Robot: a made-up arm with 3 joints. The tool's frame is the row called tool. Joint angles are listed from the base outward. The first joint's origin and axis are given. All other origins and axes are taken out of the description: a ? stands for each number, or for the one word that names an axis. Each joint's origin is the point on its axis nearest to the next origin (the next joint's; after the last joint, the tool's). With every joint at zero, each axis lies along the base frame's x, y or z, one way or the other. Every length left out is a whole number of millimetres.
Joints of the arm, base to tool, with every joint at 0 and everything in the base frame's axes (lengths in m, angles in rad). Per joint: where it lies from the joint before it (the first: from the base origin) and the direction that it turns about. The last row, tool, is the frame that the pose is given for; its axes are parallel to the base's.
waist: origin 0 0.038 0.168 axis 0 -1 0
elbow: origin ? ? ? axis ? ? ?
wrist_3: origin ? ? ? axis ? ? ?
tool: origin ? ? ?
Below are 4 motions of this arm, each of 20 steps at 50 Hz.
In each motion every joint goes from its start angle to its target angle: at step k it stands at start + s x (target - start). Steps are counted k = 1, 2, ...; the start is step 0. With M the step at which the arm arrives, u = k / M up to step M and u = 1 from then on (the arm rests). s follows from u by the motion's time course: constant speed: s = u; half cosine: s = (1 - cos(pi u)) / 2; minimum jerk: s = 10 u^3 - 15 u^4 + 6 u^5.
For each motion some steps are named. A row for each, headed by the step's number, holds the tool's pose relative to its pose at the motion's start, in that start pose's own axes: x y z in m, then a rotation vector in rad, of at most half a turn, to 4 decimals.
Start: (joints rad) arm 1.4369 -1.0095 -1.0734
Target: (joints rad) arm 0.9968 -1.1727 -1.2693
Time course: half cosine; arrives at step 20
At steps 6, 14, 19, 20:
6: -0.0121 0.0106 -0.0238 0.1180 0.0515 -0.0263
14: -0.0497 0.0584 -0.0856 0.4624 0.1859 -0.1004
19: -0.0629 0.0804 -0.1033 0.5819 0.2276 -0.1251
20: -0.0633 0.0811 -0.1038 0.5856 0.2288 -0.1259

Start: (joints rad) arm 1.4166 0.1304 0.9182
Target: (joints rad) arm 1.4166 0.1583 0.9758
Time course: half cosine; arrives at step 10
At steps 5, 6, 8, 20:
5: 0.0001 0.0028 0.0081 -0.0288 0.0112 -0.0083
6: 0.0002 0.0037 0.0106 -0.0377 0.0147 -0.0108
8: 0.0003 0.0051 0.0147 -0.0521 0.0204 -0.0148
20: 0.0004 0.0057 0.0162 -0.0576 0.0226 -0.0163

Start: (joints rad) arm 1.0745 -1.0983 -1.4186
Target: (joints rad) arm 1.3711 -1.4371 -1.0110
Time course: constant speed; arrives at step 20
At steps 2, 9, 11, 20:
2: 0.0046 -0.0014 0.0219 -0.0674 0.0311 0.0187
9: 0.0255 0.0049 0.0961 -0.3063 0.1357 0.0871
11: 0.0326 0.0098 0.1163 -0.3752 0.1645 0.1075
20: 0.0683 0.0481 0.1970 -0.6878 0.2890 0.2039

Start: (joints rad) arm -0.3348 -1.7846 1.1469
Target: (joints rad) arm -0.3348 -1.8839 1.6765
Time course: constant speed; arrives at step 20
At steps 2, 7, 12, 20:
2: -0.0007 0.0029 0.0115 -0.0530 -0.0092 0.0038
7: -0.0034 0.0131 0.0391 -0.1853 -0.0329 0.0113
12: -0.0076 0.0271 0.0649 -0.3177 -0.0577 0.0157
20: -0.0174 0.0568 0.1009 -0.5292 -0.0992 0.0159

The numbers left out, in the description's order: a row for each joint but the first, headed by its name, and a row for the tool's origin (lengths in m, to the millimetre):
elbow: xyz -0.027 0 -0.106, axis 0 0 -1
wrist_3: xyz -0.117 0.099 0, axis -1 0 0
tool: xyz 0 -0.238 0.058

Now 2 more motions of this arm.
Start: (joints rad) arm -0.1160 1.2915 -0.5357
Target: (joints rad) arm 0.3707 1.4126 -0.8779
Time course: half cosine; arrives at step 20
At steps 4, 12, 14, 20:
4: 0.0009 0.0024 -0.0201 0.0774 -0.0168 -0.0033
12: 0.0133 0.0471 -0.1319 0.5333 -0.1086 -0.0172
14: 0.0181 0.0661 -0.1563 0.6475 -0.1299 -0.0194
20: 0.0261 0.0992 -0.1886 0.8168 -0.1604 -0.0220

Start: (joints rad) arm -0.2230 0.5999 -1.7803
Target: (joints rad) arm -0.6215 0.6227 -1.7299
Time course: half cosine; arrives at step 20
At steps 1, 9, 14, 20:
1: -0.0007 0.0003 0.0005 -0.0017 -0.0006 -0.0020
9: -0.0467 0.0247 0.0322 -0.1168 -0.0367 -0.1337
14: -0.0854 0.0542 0.0571 -0.2208 -0.0666 -0.2516
20: -0.1054 0.0735 0.0693 -0.2787 -0.0820 -0.3170

